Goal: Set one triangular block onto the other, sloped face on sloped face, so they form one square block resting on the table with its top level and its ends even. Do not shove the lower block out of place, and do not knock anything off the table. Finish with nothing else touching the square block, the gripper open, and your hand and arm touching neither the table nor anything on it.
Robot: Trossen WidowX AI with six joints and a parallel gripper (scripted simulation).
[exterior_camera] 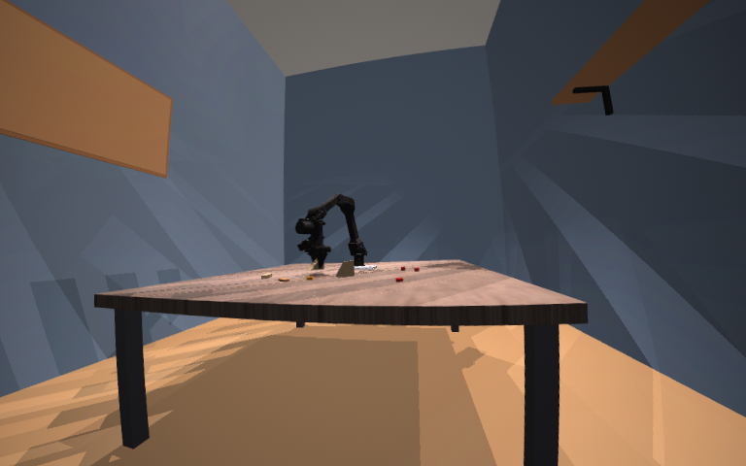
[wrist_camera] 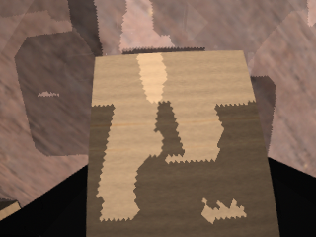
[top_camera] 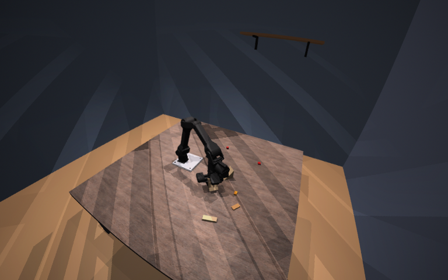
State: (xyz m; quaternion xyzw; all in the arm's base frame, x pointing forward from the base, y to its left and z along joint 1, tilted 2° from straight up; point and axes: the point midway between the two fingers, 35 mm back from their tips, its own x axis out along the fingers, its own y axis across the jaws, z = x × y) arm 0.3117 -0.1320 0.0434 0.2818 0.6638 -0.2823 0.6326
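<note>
The tan triangular block lies 10 mm above my gripper tip. From my gripper tip the other things lie so: small orange cube (150 mm ahead, 30 mm to the left, 30 mm below); red bit (380 mm to the left, 210 mm ahead, 30 mm below).
</note>
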